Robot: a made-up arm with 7 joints. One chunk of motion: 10 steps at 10 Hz.
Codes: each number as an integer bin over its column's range. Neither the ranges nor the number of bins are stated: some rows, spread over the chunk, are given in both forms.
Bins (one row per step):
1: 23 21 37 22 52 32 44
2: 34 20 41 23 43 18 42
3: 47 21 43 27 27 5 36
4: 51 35 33 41 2 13 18
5: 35 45 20 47 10 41 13
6: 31 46 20 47 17 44 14
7: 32 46 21 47 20 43 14
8: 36 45 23 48 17 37 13
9: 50 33 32 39 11 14 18
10: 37 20 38 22 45 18 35
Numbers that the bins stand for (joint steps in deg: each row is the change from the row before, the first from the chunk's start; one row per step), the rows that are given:
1: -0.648 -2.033 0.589 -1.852 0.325 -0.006 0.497
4: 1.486 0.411 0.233 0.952 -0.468 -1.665 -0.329
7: 0.038 2.332 -0.833 1.838 -0.183 0.954 -0.456
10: 0.419 -2.208 0.678 -1.852 0.214 -1.229 0.211
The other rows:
2: 0.190 -2.208 0.944 -1.705 0.183 -1.229 0.433
3: 1.181 -2.033 1.122 -1.114 -0.071 -2.363 0.243
5: 0.267 2.157 -0.922 1.838 -0.341 0.779 -0.487
6: -0.038 2.332 -0.922 1.838 -0.230 1.041 -0.456
8: 0.343 2.157 -0.656 1.986 -0.230 0.430 -0.487
9: 1.410 0.062 0.144 0.657 -0.325 -1.578 -0.329

